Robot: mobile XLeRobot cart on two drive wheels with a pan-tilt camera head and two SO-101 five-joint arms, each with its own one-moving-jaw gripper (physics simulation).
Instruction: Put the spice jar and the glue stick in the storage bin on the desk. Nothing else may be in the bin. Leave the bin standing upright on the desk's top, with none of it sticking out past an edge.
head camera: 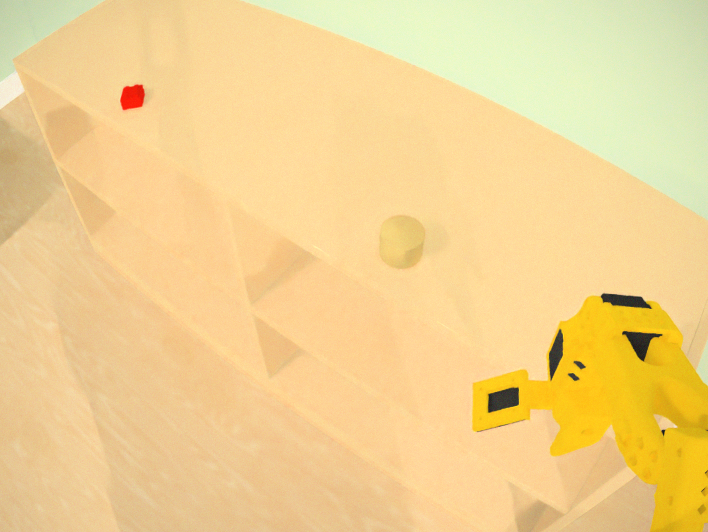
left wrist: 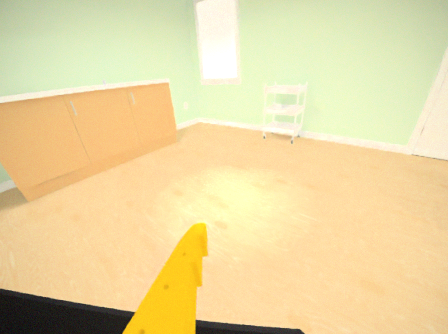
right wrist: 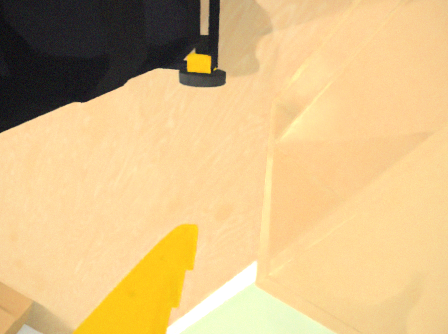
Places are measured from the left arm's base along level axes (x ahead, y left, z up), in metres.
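Pixels of known places: left hand, its tool point: [left wrist: 206, 234]; right hand, its tool point: [head camera: 555, 448] [right wrist: 196, 241].
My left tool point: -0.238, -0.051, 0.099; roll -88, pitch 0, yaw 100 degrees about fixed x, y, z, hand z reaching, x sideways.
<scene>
Behind a point stands the place of what it marks, as x, y, z.
A khaki cylinder [head camera: 401, 242] {0.477, -0.174, -0.131} stands upright on top of the pale wooden shelf unit in the head view; I cannot tell whether it is the spice jar. The glue stick and the storage bin do not show in these views. My right gripper [head camera: 578, 439] [right wrist: 189, 237] is low and to the right of the cylinder in the head view, by the shelf unit's front. In the right wrist view one notched jaw shows, so it is open, with nothing held. My left gripper [left wrist: 197, 237] also shows one notched jaw, above the floor; it is open and empty.
A red brick [head camera: 132, 97] {0.728, 0.235, -0.145} lies on the shelf unit [head camera: 274, 85] {0.782, 0.025, -0.165} [right wrist: 390, 250] {0.345, -0.398, -0.165} near its left end. The robot's dark base [right wrist: 90, 45] {-0.020, -0.301, -0.375} and a wheel [right wrist: 202, 78] show in the right wrist view. A cabinet [left wrist: 102, 125] {-1.897, -1.560, -0.256} and a white trolley [left wrist: 285, 90] {-2.667, 0.475, -0.079} stand far off.
</scene>
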